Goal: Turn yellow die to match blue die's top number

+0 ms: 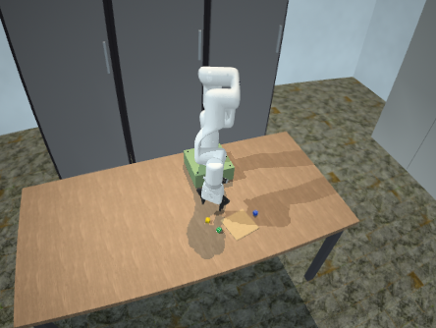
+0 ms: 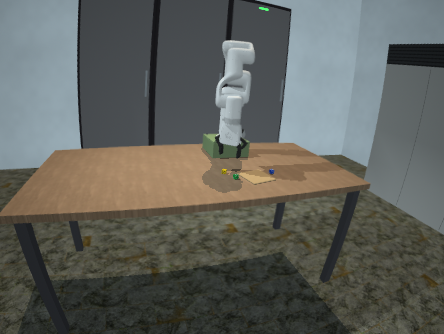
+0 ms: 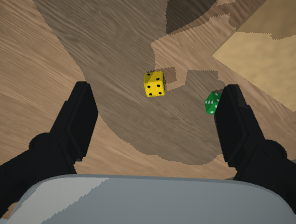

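Right now the yellow die is 3 cm ahead of my hand, 3 cm to the right of it and 8 cm below it. Round my hand: blue die 8 cm ahead, 21 cm to the left, 8 cm below; then tan mat 11 cm ahead, 10 cm to the left, 9 cm below; then green die 10 cm ahead, 1 cm to the right, 8 cm below.
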